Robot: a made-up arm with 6 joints.
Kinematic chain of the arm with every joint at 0, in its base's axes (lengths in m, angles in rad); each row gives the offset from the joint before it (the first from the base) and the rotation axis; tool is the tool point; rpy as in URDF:
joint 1: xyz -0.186 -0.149 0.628 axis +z
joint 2: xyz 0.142 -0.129 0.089 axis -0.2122 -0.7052 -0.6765
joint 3: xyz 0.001 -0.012 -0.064 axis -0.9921 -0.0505 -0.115
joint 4: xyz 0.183 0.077 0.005 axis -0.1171 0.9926 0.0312
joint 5: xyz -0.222 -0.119 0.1 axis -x
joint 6: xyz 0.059 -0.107 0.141 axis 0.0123 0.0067 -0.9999
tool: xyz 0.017 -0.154 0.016 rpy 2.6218 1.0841 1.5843
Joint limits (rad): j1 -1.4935..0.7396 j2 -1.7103..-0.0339 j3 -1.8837..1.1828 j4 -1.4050..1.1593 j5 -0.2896..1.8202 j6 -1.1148..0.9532
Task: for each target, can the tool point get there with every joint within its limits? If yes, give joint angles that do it. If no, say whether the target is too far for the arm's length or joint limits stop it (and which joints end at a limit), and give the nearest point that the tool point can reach.
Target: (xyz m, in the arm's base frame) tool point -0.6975 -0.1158 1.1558
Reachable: no: joint limits stop it (at a limit: joint 1, joint 2) | nearest point -0.5418 -0.2528 0.9705 | short by 0.278 m
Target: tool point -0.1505 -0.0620 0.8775
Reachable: yes | joints 0.2714 -0.7151 0.7253 -0.4036 1.5329 -0.3318
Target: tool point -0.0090 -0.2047 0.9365
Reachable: yes | joints 0.2952 -1.3047 0.3374 -0.6316 1.4380 -0.3614
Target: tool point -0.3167 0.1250 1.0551
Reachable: no: joint limits stop it (at a limit: joint 1, joint 2, joint 3) | nearest point -0.2838 0.0981 0.9841 | short by 0.083 m
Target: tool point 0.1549 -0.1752 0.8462
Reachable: yes | joints -0.1777 -1.4545 -0.0317 -0.1318 1.4633 -0.6792
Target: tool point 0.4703 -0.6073 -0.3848
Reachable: no: too far | nearest point 0.2176 -0.4309 0.1997 | short by 0.661 m
